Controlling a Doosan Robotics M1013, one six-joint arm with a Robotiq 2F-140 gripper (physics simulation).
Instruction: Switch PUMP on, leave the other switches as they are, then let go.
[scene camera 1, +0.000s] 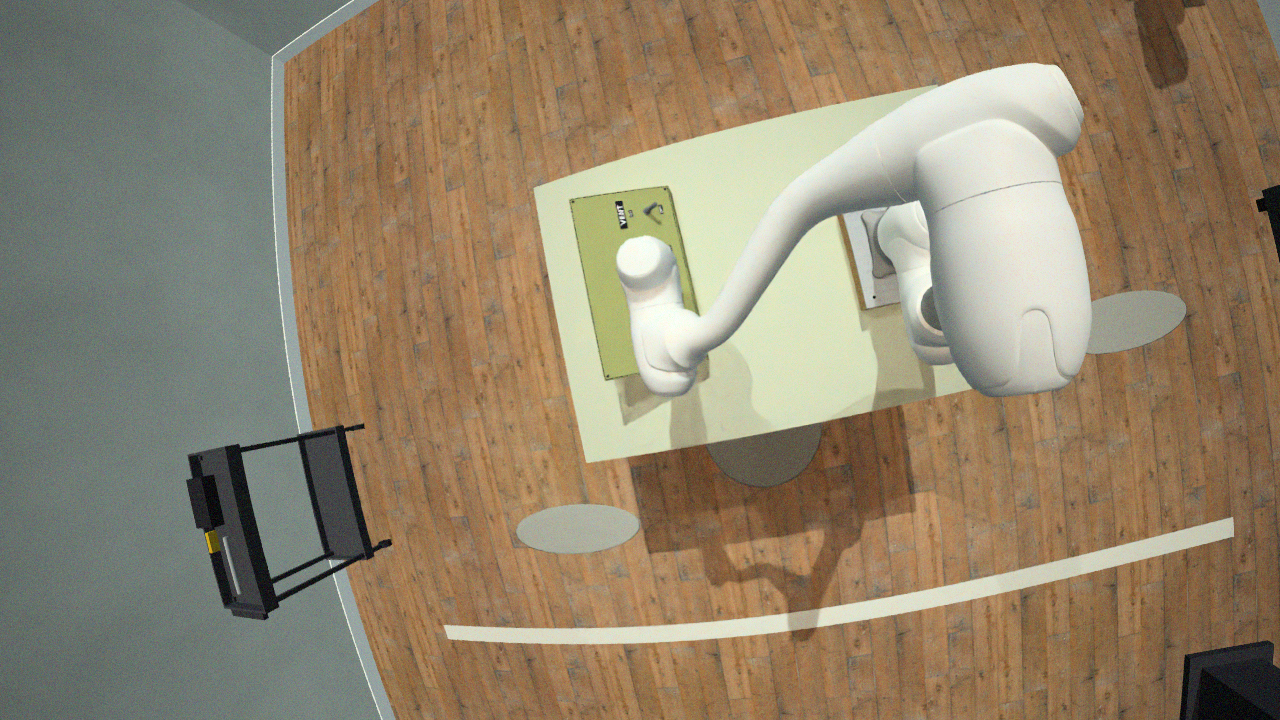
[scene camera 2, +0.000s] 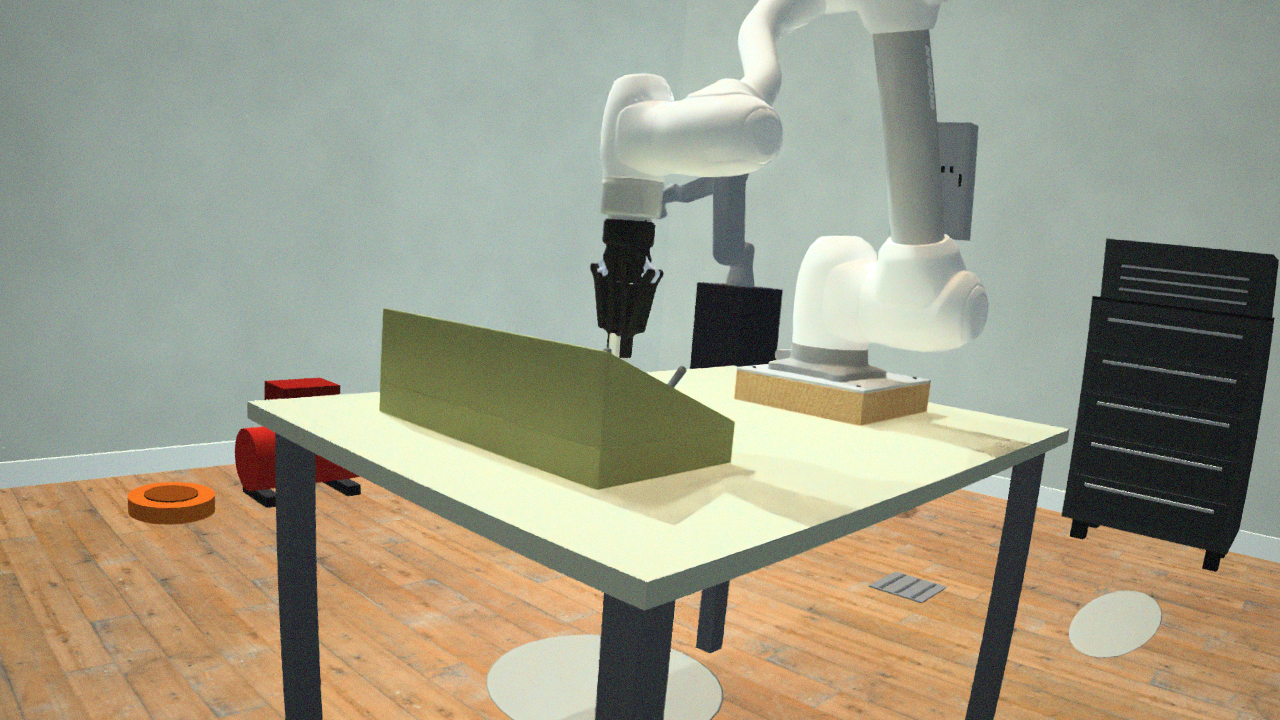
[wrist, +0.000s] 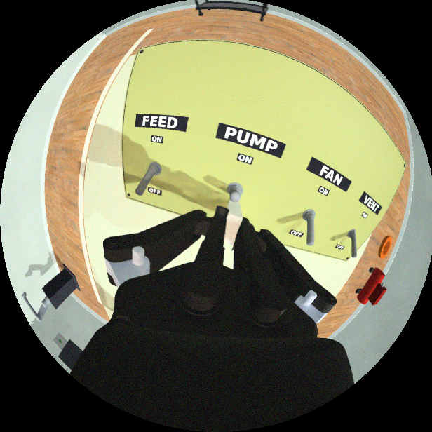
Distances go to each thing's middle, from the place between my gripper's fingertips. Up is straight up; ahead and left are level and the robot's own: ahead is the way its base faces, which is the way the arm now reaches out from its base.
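The sloped switch panel (scene camera 2: 583, 414) is sitting 10 mm below my hand, and it's 100 mm ahead of my hand and 50 mm to the right of it.
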